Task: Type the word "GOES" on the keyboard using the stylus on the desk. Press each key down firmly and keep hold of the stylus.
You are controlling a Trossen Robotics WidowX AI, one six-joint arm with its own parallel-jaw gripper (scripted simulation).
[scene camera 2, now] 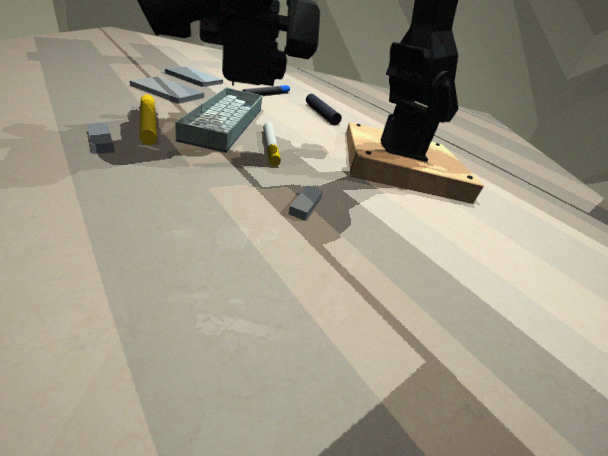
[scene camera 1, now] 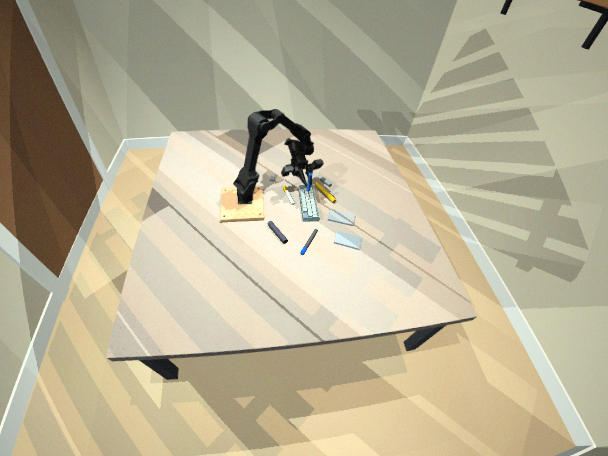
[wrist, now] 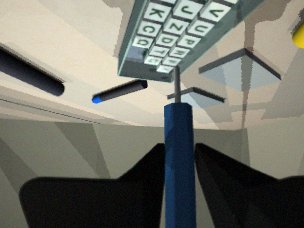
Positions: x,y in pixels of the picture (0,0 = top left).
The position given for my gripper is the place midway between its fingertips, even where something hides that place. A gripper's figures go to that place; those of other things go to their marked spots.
Labels:
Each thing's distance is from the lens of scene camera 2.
my gripper (scene camera 2: pixel 235 45): 51 cm
yellow marker (scene camera 2: pixel 148 131): 44 cm

